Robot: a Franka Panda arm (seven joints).
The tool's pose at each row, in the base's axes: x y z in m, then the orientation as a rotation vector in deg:
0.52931, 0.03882, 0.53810, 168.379, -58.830, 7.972
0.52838, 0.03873, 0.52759, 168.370, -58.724, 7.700
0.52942, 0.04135, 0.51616, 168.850, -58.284, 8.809
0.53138, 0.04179, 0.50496, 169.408, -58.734, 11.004
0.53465, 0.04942, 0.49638, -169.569, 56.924, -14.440
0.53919, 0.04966, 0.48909, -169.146, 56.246, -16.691
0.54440, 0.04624, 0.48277, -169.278, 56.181, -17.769
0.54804, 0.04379, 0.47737, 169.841, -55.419, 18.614
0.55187, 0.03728, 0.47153, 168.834, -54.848, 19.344
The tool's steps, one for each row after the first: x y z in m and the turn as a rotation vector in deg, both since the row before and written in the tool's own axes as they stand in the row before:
-0.00164, 0.00071, 0.01040, -0.106, -0.145, -0.067
-0.00184, -0.00266, 0.01132, 0.587, 0.543, -0.342
0.00015, -0.00141, 0.01129, 1.191, 1.044, 0.208
-0.00316, -0.00772, 0.00854, 1.648, 1.769, -1.061
0.00234, -0.00247, 0.00789, 0.887, 1.249, -0.298
0.00505, 0.00013, 0.00730, 0.024, 0.708, -0.091
0.00332, 0.00022, 0.00611, -0.859, 0.827, -0.688
0.00566, 0.00337, 0.00691, -0.811, 0.835, -0.254

